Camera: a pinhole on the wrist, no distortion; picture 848 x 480 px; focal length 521.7 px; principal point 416.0 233.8 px. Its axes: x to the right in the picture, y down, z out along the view. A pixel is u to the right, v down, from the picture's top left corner.
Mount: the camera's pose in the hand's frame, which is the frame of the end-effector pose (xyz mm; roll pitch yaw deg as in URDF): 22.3 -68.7 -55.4 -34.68 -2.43 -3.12
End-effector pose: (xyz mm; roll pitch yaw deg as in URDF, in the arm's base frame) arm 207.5 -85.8 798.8 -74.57 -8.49 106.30
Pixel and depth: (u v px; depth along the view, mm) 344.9 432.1 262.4
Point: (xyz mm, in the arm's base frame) 67.8 -114.2 667.6
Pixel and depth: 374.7 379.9 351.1
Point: -16.5 -126.8 641.5
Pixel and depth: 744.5 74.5 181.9
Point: 56.5 -1.7 868.6
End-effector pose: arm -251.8 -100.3 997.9 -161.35 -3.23 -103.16
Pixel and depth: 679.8 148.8 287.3
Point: -270.2 -275.6 789.6
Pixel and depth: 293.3 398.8 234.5
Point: -336.9 -58.6 867.4
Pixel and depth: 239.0 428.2 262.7
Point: -361.7 -20.8 845.9
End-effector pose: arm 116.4 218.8 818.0 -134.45 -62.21 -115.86
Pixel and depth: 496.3 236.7 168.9
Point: 113.6 118.8 823.8
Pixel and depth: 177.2 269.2 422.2
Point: 63.8 4.1 511.8
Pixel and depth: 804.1 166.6 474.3
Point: 64.5 -304.1 974.4
